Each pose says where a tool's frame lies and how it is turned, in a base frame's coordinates. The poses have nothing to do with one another.
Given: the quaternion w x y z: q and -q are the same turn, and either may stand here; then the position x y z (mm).
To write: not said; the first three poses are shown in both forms.
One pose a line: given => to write
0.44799, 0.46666, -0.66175, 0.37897, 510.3, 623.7, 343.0 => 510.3, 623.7, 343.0, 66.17, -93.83, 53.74
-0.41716, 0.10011, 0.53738, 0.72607, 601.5, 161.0, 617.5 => 601.5, 161.0, 617.5, -14.40, -77.27, -104.41
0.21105, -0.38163, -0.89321, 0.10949, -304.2, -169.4, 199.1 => -304.2, -169.4, 199.1, -60.76, -142.22, 17.43
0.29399, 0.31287, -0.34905, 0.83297, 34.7, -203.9, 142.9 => 34.7, -203.9, 142.9, 47.73, -53.25, 127.07
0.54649, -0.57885, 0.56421, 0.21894, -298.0, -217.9, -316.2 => -298.0, -217.9, -316.2, -78.62, 76.63, 29.74
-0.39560, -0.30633, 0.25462, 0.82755, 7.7, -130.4, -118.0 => 7.7, -130.4, -118.0, 44.49, -36.98, -120.19
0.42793, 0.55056, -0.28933, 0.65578, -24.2, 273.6, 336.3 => -24.2, 273.6, 336.3, 78.78, -41.40, 93.84
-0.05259, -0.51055, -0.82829, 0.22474, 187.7, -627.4, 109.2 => 187.7, -627.4, 109.2, 88.94, 144.30, -39.15
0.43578, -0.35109, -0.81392, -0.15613, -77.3, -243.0, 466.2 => -77.3, -243.0, 466.2, -50.06, -116.05, -22.26
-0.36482, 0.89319, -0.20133, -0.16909, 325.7, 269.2, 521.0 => 325.7, 269.2, 521.0, -131.62, 29.67, 24.92
